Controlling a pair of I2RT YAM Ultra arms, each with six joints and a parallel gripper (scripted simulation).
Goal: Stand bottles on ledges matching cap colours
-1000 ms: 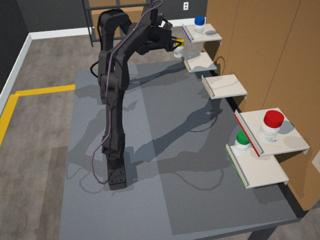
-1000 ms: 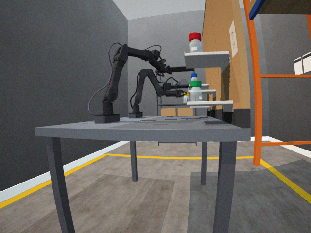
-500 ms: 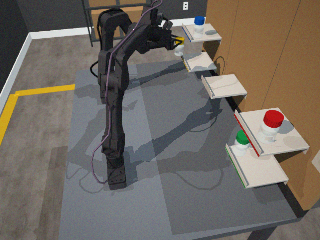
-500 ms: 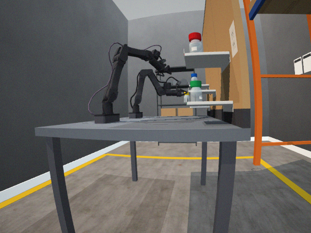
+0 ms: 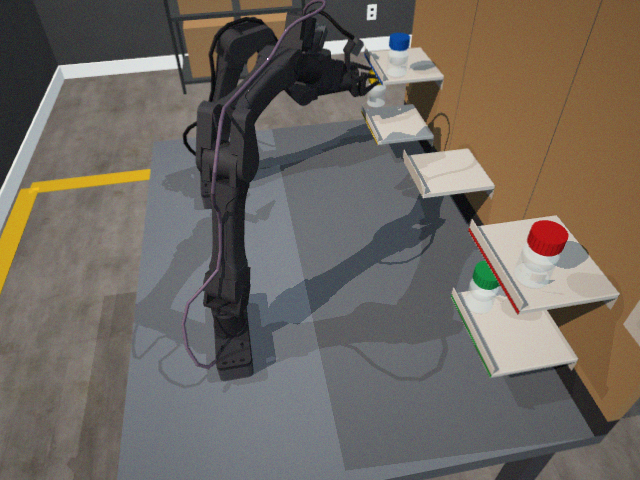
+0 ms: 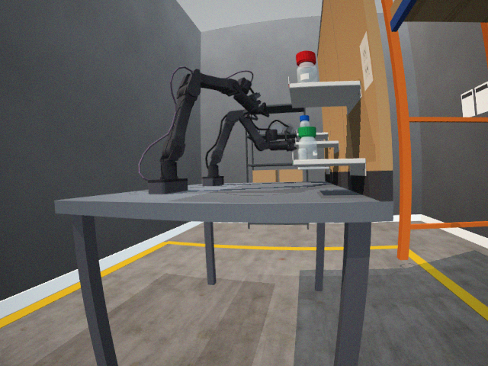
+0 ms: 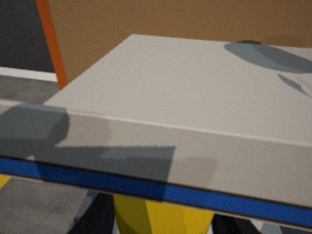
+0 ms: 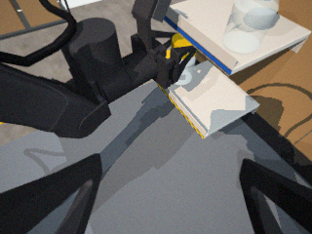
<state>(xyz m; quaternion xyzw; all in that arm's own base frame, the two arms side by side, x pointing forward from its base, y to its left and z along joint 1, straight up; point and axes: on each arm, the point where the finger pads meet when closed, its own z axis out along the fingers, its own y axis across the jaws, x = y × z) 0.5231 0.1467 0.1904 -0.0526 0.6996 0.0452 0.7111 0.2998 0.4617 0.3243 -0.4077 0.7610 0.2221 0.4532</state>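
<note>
The blue-capped bottle lies 11 cm to the right of my left hand, 10 cm above it and 2 cm ahead of it. Round my left hand: green-capped bottle (78 cm to the right, 9 cm below, 2 cm behind); then brown wall (46 cm to the right, 22 cm above, 14 cm ahead); then yellow-capped bottle (5 cm below).
</note>
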